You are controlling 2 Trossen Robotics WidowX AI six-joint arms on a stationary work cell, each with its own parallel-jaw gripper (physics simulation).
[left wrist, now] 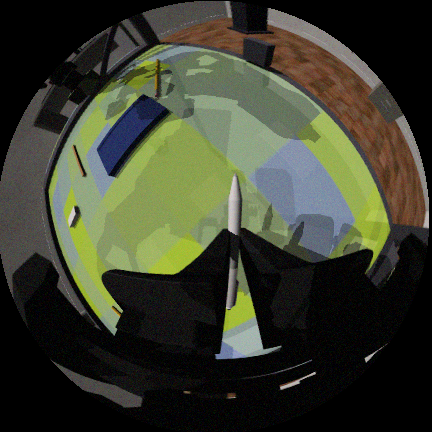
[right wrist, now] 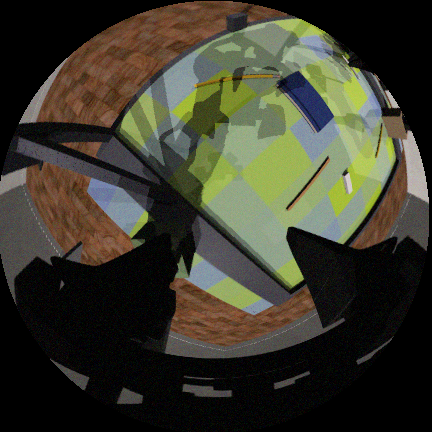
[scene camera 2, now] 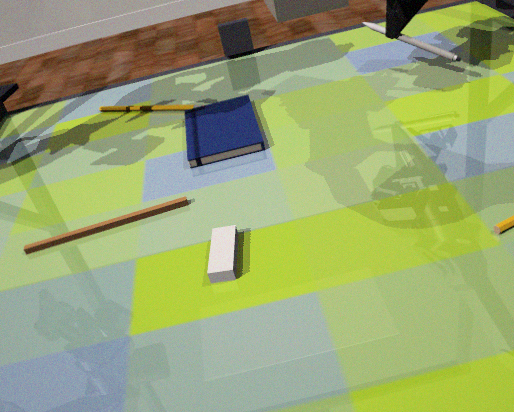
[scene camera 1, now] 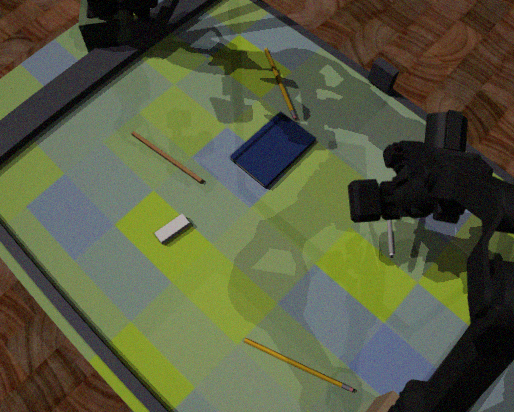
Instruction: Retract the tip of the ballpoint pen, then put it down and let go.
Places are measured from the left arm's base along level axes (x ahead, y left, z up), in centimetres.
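Pixels of known places: left gripper, fingertip midpoint: (left wrist: 233,233) (scene camera 2: 391,36) (scene camera 1: 387,204); right gripper, fingertip midpoint: (right wrist: 230,236); right arm's base at its link origin: (left wrist: 78,82) (scene camera 1: 102,5).
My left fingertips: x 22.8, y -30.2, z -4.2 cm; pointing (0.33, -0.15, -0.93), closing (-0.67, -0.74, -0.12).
Behind a point stands the place of what it marks.
A thin grey-white ballpoint pen (scene camera 1: 391,240) @(x 18.6, y -25.9, z -5.4 cm) (scene camera 2: 431,49) @(x 19.4, y -26.1, z -5.4 cm) (left wrist: 234,212) @(x 23.8, y -31.3, z -2.8 cm) is held crosswise near its middle by my left gripper (scene camera 2: 393,34) @(x 22.8, y -30.2, z -4.2 cm) (left wrist: 233,233) @(x 22.8, y -30.2, z -4.2 cm), which is shut on it. Its tapered end points up and away in the left wrist view, and its other end shows between the fingers. The pen is a short way above the patterned mat, near its far edge in scene camera 2. The frames do not show clearly whether the writing tip is out. The left arm hides its own fingertips in scene camera 1. My right gripper (right wrist: 230,236) @(x 76.1, y -28.5, z 8.8 cm) is open and empty, far from the pen.
A dark blue book (scene camera 1: 274,150) @(x 45.7, y -28.3, z -9.2 cm) (scene camera 2: 224,131) @(x 46.1, y -26.6, z -9.2 cm) lies near the mat's middle. A yellow pencil (scene camera 1: 280,82) @(x 55.3, y -41.8, z -9.8 cm) lies by it, a brown stick (scene camera 1: 167,157) @(x 60.0, y -14.4, z -9.8 cm) and white eraser (scene camera 1: 172,229) @(x 48.8, y -4.6, z -9.3 cm) farther left. Another yellow pencil (scene camera 1: 300,365) @(x 17.5, y -1.1, z -9.7 cm) lies at the bottom. A dark frame borders the mat.
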